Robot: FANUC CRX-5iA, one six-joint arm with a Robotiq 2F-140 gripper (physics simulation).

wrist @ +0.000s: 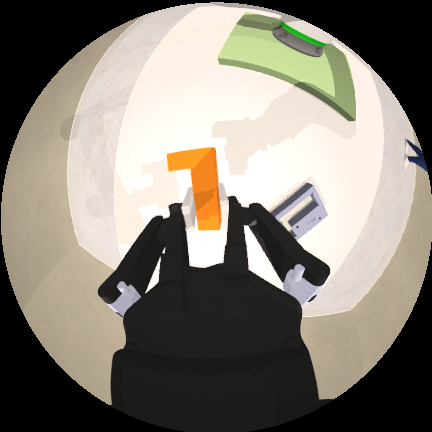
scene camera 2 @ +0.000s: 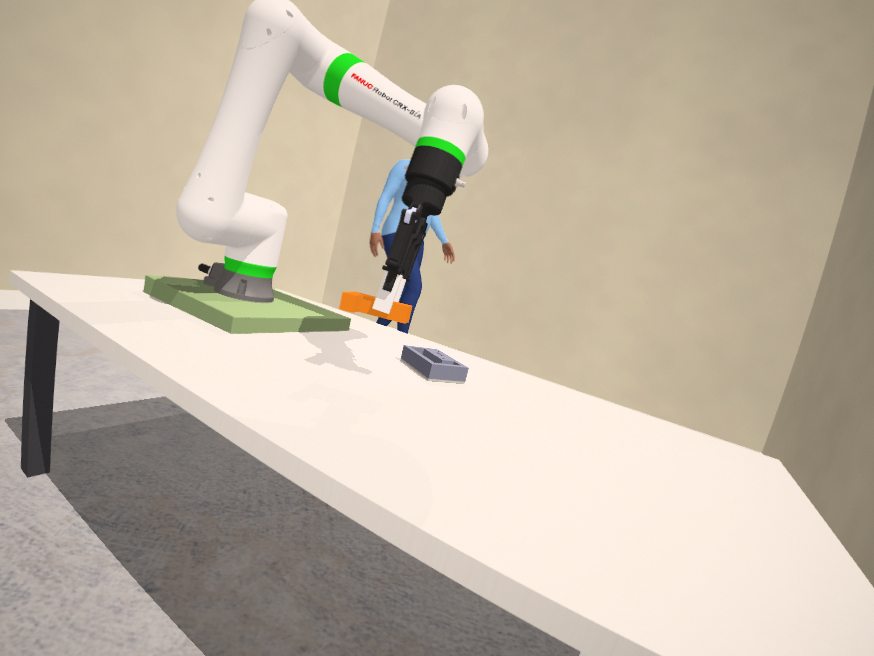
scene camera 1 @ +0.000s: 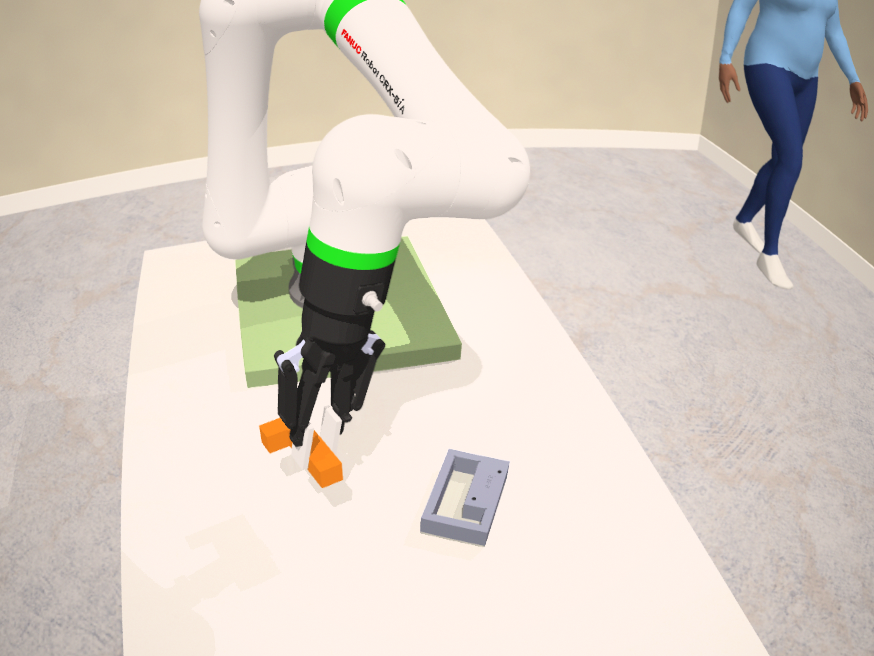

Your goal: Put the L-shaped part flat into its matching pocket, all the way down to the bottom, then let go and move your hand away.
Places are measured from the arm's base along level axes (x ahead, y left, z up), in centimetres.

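Pixels of known places: gripper, fingertip midpoint: (wrist: 206,194) (scene camera 2: 383,312) (scene camera 1: 312,457); arm's base, link origin: (scene camera 2: 244,295).
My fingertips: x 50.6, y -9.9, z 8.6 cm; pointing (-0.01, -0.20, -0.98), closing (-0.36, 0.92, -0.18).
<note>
Ahead of a thing's pixels: the offset from my fingertips to its top centre. Level surfaces: height alone.
The orange L-shaped part {dx -0.5, dy -1.6, dz +2.3 cm} (scene camera 1: 326,467) (scene camera 2: 353,302) (wrist: 204,172) is held above the table, roughly level. My gripper (scene camera 1: 317,443) (scene camera 2: 387,296) (wrist: 206,194) is shut on its long arm with the white fingertips. In the wrist view the short arm points left at the far end. The grey-blue block with the L-shaped pocket {dx +1.8, dy +20.1, dz -8.8 cm} (scene camera 1: 488,483) (scene camera 2: 450,371) (wrist: 311,225) lies on the table, apart from the part. It is to the right of the gripper in scene camera 1. The pocket's opening shows there; its floor is pale. In scene camera 2 the pocket's inside is mostly hidden.
The white table {dz -12.5 cm} (scene camera 1: 564,564) (scene camera 2: 564,494) bears a green base plate (scene camera 1: 439,340) (scene camera 2: 247,323) (wrist: 280,62) under the robot's foot, behind the gripper. A person (scene camera 1: 783,105) (scene camera 2: 390,204) in a blue top is on the floor beyond the table.
</note>
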